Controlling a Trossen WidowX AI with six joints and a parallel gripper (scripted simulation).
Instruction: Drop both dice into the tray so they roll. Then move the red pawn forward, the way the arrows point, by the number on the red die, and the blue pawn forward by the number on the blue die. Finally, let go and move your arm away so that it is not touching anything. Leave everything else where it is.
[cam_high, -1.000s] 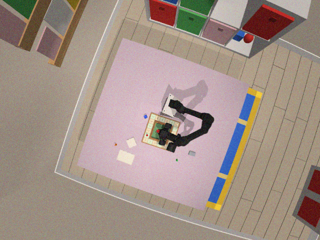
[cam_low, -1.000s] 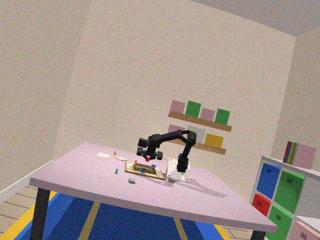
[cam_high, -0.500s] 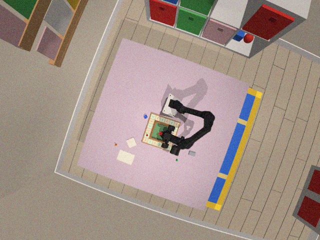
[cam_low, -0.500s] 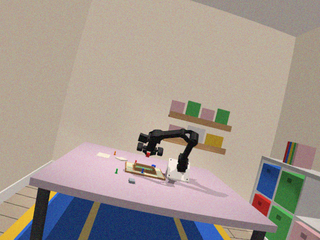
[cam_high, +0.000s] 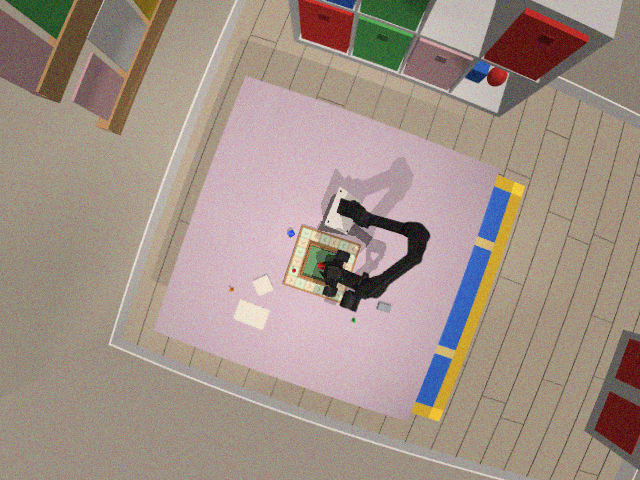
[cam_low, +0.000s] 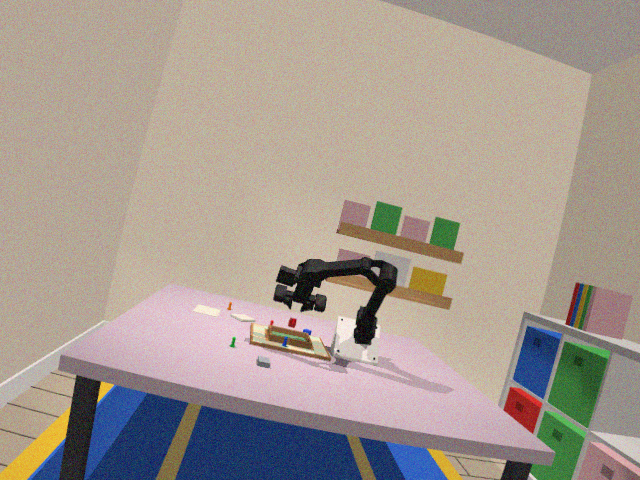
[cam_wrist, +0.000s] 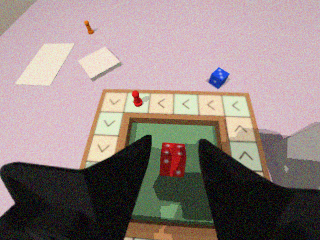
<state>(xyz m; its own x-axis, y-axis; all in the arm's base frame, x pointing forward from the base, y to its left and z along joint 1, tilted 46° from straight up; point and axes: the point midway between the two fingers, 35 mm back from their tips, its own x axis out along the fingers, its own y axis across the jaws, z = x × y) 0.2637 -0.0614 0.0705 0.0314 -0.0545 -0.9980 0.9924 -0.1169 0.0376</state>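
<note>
My gripper tip is 110 mm to the left of the red pawn, 100 mm above it and 60 mm short of it. Also, from my gripper tip: grey block (340 mm to the left, 120 mm below, 110 mm ahead); then green pawn (220 mm to the left, 200 mm ahead, 110 mm below); then blue pawn (110 mm to the left, 100 mm below, 30 mm ahead).
</note>
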